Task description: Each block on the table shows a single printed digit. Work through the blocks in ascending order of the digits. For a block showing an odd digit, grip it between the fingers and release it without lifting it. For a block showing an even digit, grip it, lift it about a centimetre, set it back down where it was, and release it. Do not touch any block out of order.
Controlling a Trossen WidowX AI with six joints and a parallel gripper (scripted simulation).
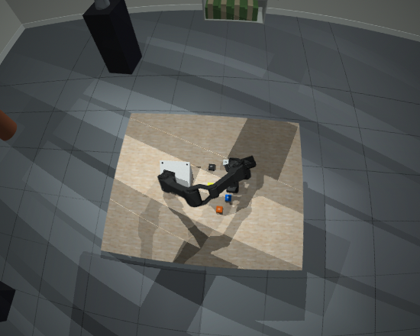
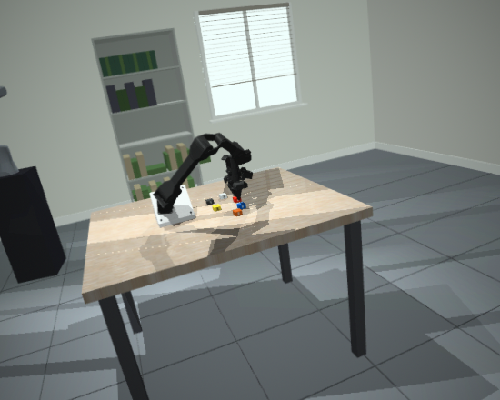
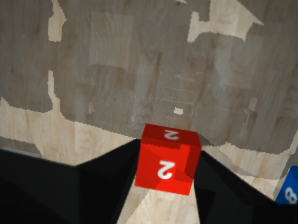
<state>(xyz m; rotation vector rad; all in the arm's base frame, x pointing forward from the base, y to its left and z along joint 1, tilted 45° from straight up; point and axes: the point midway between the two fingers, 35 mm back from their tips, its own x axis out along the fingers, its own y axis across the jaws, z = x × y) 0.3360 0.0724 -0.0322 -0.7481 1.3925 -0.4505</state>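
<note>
Right now the red block is right at my gripper tip. Also, from my gripper tip: white block: 10 cm to the left, 6 cm behind; yellow block: 11 cm behind, 6 cm to the right; blue block: 10 cm to the right.
</note>
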